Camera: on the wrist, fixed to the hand. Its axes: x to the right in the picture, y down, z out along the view.
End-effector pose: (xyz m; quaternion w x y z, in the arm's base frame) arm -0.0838 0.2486 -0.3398 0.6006 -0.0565 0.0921 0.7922
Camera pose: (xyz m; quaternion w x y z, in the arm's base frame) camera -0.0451 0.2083 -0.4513 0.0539 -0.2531 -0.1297 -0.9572
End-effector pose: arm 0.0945 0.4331 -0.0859 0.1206 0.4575 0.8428 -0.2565
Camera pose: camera 0.0831 0.4620 0.0349 0.3234 0.8531 0.2506 -0.3239
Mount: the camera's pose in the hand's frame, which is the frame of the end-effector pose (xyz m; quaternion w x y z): -0.0261 -0.0354 -0.1167 0.7236 0.1636 -0.1717 0.6482
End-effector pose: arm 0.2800 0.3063 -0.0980 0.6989 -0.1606 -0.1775 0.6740
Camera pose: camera 0.3648 0.2805 -0.1857 0.0646 -0.0012 -0.0341 0.9973
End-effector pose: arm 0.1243 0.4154 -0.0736 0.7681 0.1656 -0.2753 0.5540
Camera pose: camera 0.1795 0.4491 -0.1802 0.1223 0.1622 -0.3478 0.9153
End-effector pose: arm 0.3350 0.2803 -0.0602 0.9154 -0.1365 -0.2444 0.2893
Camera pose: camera 0.3942 0.2239 -0.1544 0.4552 -0.0578 -0.1982 0.8661
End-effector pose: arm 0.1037 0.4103 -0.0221 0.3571 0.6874 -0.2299 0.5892
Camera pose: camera 0.0492 0.5191 -0.0494 0.2754 -0.5080 0.5768 -0.5774
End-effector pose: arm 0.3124 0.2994 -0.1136 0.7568 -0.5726 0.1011 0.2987
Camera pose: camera 0.3337 0.1766 -0.1099 0.4650 -0.1737 0.3632 0.7884
